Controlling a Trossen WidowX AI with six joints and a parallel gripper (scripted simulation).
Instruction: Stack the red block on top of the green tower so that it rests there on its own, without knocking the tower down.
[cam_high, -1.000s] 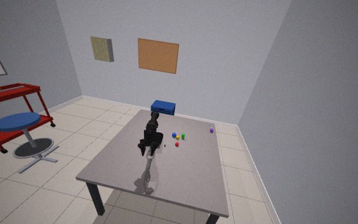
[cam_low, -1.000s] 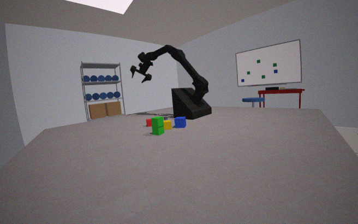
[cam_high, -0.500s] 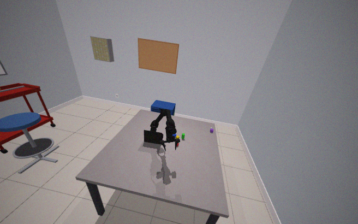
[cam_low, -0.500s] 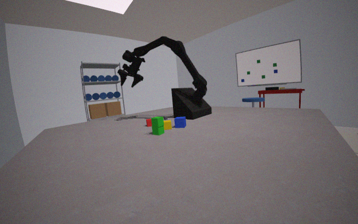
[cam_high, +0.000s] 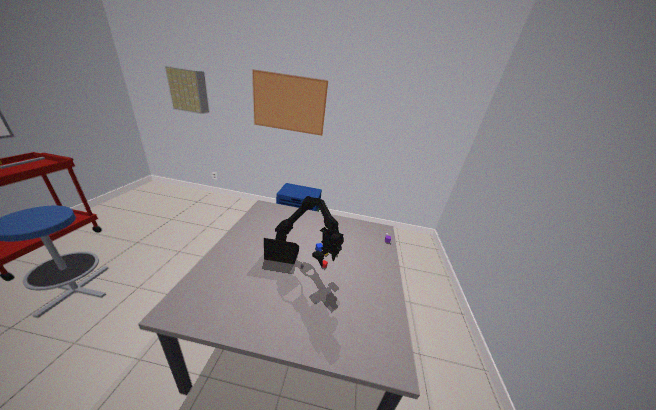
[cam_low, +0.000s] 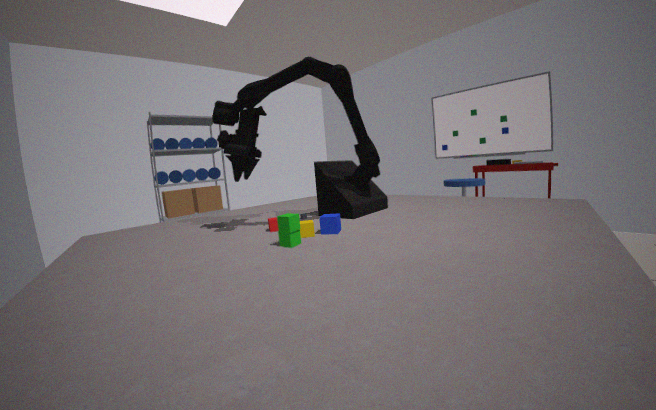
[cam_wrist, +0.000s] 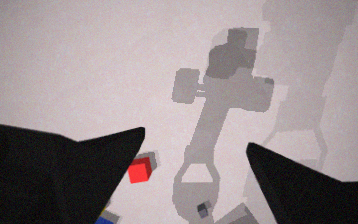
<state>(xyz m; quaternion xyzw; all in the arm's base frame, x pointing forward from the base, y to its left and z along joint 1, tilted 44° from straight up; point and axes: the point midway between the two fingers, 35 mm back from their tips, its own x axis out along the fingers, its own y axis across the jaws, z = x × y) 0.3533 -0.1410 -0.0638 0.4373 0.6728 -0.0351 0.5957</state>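
My gripper tip is 30 mm past the red block, 130 mm to the right of it and 130 mm above it. The rest, counted from my gripper tip: purple block (420 mm ahead, 560 mm to the left, 120 mm below); then blue block (100 mm behind, 280 mm to the left, 120 mm below); then yellow block (40 mm behind, 250 mm to the left, 130 mm below).
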